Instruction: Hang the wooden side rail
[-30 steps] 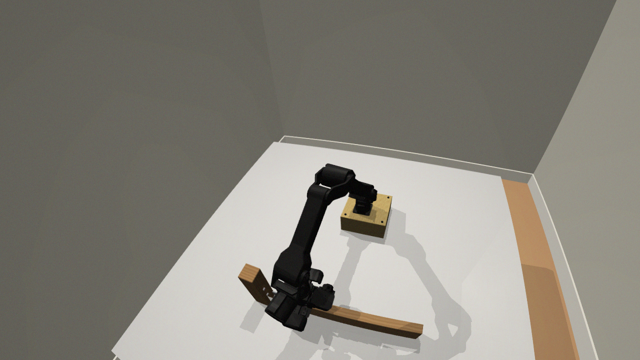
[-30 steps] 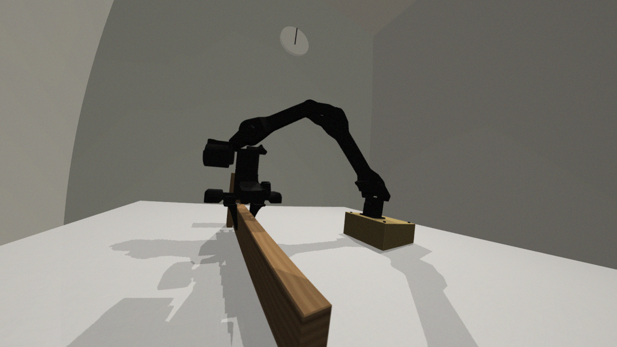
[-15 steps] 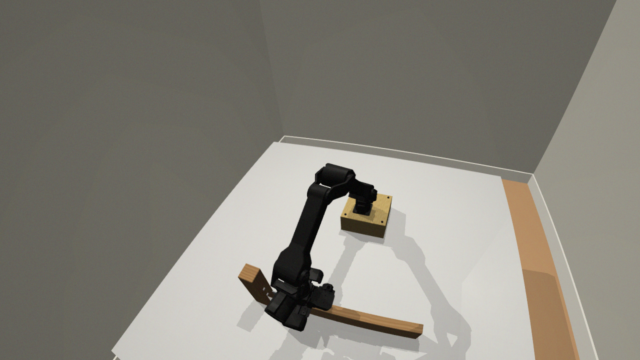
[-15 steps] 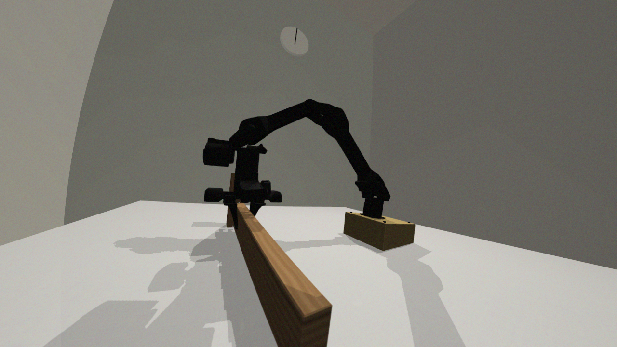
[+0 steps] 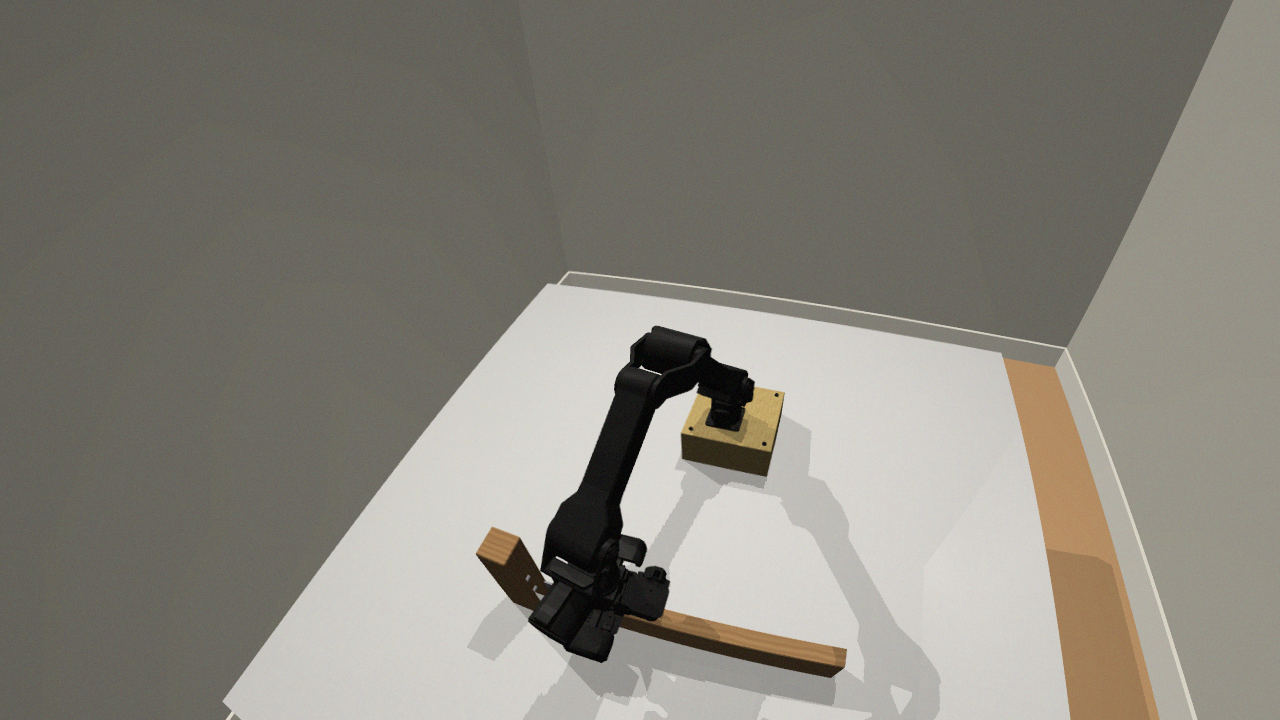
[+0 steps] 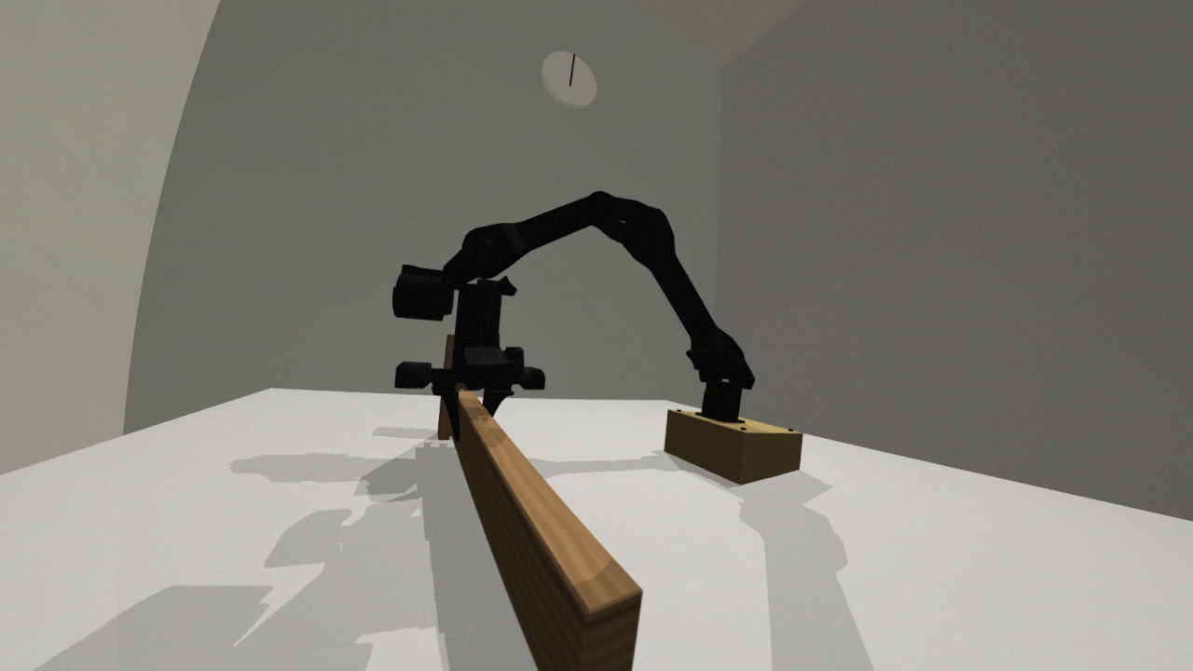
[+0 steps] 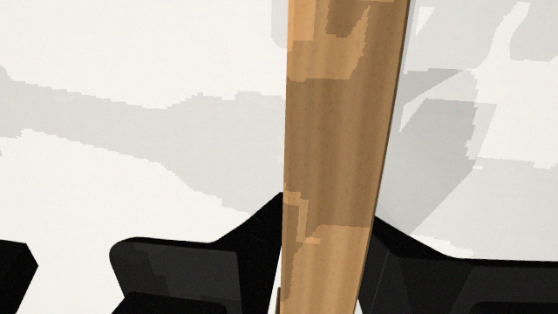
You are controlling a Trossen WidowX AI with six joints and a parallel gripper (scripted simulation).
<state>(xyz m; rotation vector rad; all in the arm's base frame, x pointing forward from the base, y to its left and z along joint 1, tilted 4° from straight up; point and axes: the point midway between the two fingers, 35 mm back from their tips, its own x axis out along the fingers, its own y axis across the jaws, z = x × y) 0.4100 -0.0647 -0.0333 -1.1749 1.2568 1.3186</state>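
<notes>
The wooden headboard post is 1 cm ahead of my gripper tip, 15 cm to the right of it and 5 cm above it.
</notes>
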